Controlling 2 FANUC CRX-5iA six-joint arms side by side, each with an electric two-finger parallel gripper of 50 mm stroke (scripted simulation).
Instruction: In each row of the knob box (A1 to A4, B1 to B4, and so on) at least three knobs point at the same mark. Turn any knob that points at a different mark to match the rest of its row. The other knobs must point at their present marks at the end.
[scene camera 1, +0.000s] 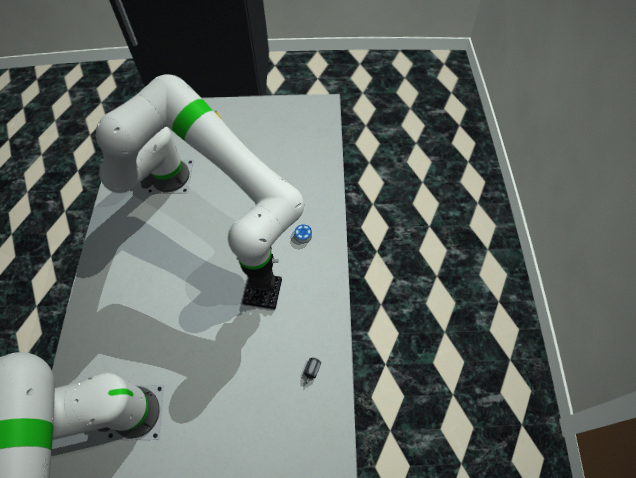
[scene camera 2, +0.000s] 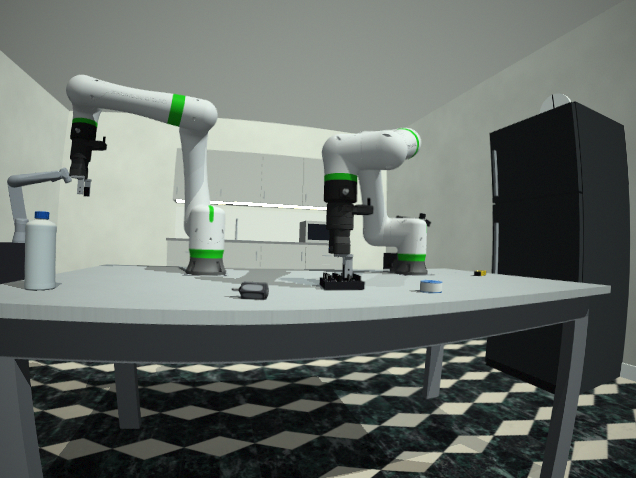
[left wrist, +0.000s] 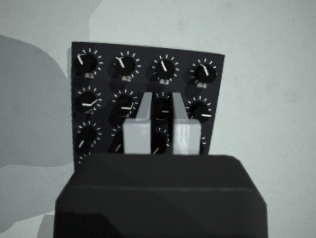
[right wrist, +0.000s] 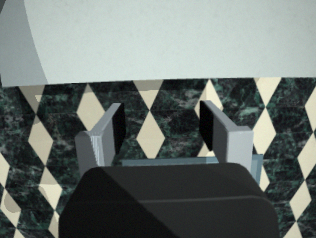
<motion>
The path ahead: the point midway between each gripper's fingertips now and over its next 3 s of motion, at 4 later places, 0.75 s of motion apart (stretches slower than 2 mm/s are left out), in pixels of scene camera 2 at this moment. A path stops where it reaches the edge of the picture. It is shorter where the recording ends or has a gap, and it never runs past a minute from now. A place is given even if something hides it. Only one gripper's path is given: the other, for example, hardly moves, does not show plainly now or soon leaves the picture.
My left gripper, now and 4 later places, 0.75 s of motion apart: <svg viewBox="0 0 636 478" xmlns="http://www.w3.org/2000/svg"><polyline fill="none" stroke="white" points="347,277 347,263 358,232 363,224 366,226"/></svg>
</motion>
